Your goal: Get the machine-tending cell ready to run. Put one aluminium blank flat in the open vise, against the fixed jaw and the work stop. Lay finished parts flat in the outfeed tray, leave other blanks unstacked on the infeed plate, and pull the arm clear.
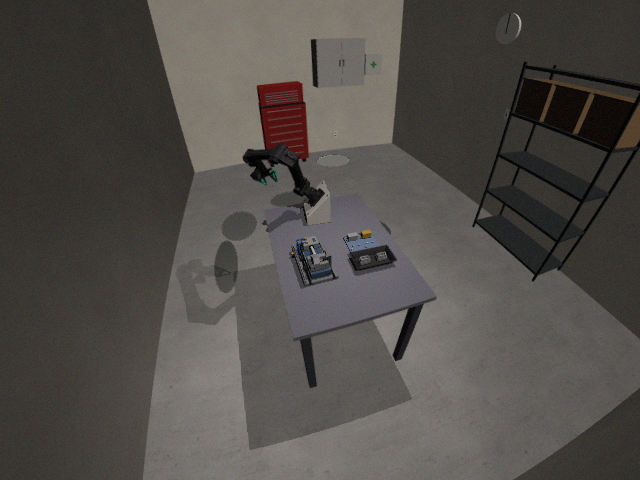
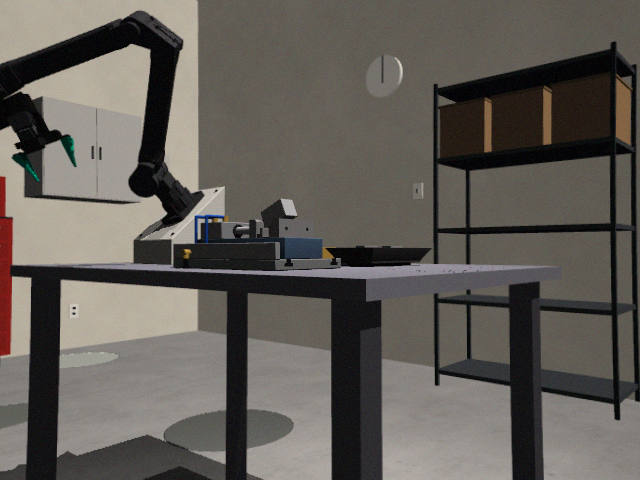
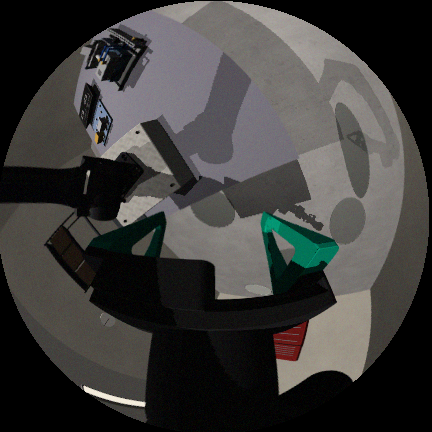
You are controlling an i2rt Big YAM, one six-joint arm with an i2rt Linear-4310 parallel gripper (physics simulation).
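Seen in the pictures: gripper, between the fingertips: (image 1: 271,183) (image 2: 56,174) (image 3: 213,216); arm's base, origin of its link: (image 1: 317,197) (image 2: 184,209) (image 3: 120,176).
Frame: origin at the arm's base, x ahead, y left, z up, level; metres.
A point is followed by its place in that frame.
My gripper (image 1: 270,180) @[x -0.172, y -0.271, z 0.085 m] (image 2: 56,173) @[x -0.172, y -0.271, z 0.085 m] (image 3: 213,216) @[x -0.172, y -0.271, z 0.085 m] is open and empty, high up and off the table's side, away from the vise. The vise (image 1: 320,271) @[x 0.576, y -0.175, z -0.091 m] (image 2: 302,248) @[x 0.581, y -0.178, z -0.111 m] has a blue base and grey jaws. A light grey block (image 2: 280,208) @[x 0.546, y -0.202, z -0.034 m] sits tilted on top of the vise's jaw; I cannot tell from its look whether it is a blank. The blue infeed plate (image 1: 360,243) @[x 0.390, y 0.146, z -0.143 m] (image 3: 101,111) @[x 0.394, y 0.091, z -0.142 m] bears a grey block (image 1: 352,236) @[x 0.349, y 0.109, z -0.107 m] and a yellow block (image 1: 366,234) @[x 0.356, y 0.201, z -0.113 m] (image 3: 97,138) @[x 0.326, y 0.199, z -0.108 m], side by side. The dark outfeed tray (image 1: 375,265) @[x 0.619, y 0.128, z -0.115 m] (image 2: 379,255) @[x 0.606, y 0.058, z -0.126 m] holds two light grey parts (image 1: 364,259) @[x 0.561, y 0.088, z -0.107 m] (image 1: 381,255) @[x 0.569, y 0.191, z -0.105 m], seemingly flat.
The arm's pale wedge-shaped base (image 1: 318,209) @[x 0.092, y -0.024, z -0.033 m] (image 2: 198,219) @[x 0.092, y -0.027, z -0.031 m] stands on the table (image 1: 356,304) @[x 0.799, y -0.065, z -0.150 m] behind the vise and plate. A blue frame (image 2: 206,227) @[x 0.373, y -0.237, z -0.067 m] rises at the vise's end. A red tool chest (image 1: 285,126) and a shelf rack (image 1: 491,181) stand apart from the table.
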